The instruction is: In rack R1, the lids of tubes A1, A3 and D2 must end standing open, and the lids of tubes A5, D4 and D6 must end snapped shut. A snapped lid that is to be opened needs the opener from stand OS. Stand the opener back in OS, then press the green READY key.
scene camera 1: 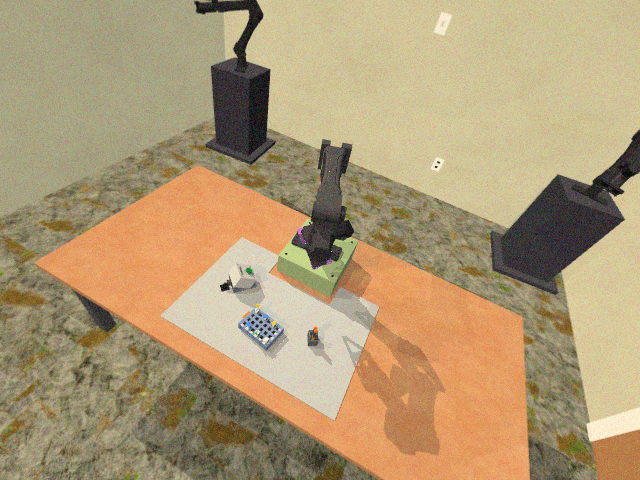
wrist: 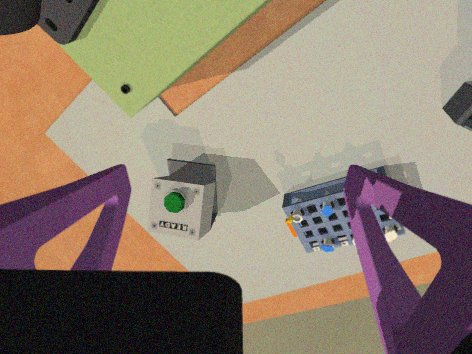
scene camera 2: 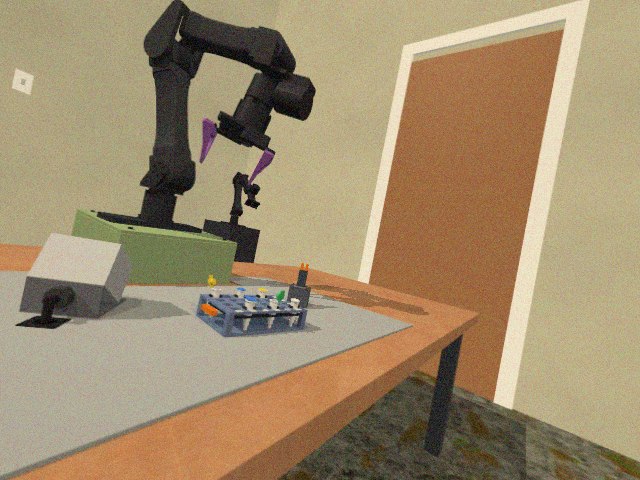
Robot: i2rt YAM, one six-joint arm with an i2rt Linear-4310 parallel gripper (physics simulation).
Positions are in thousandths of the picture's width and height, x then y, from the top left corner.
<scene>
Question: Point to a mat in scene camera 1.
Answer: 499, 784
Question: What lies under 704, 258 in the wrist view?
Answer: A mat.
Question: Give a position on a mat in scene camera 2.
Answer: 138, 795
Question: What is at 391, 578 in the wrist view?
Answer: A grey device with green button.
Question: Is my gripper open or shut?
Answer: Open.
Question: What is my gripper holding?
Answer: Nothing.
</scene>
